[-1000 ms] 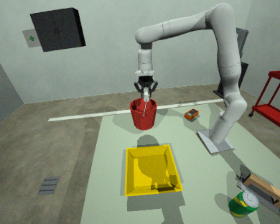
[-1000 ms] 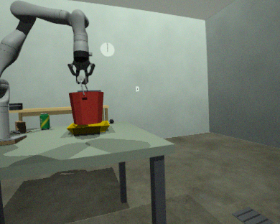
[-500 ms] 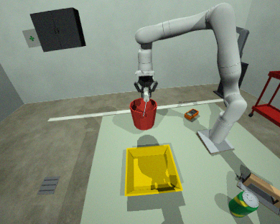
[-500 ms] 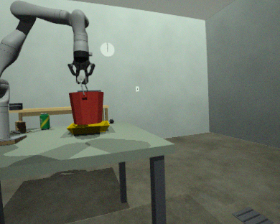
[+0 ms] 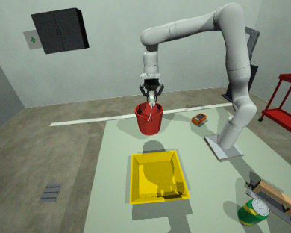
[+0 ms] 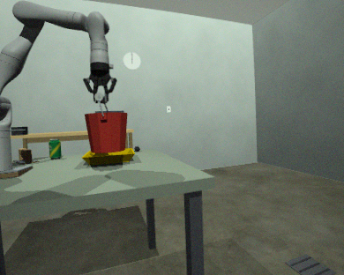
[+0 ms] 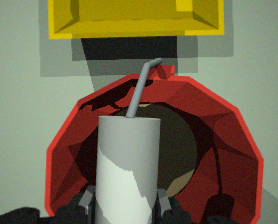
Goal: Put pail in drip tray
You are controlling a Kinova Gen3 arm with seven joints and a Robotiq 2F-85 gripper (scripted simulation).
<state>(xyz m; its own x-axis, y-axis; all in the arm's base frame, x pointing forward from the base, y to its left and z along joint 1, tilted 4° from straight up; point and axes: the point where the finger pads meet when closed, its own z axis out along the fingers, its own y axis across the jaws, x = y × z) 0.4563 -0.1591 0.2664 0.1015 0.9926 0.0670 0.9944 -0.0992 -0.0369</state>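
Right now the wire handle is 10 mm ahead of my hand and 30 mm below it. From my hand the other things lie so: yellow drip tray (20 mm ahead, 290 mm to the left, 290 mm below); red pail (10 mm ahead, 90 mm below).
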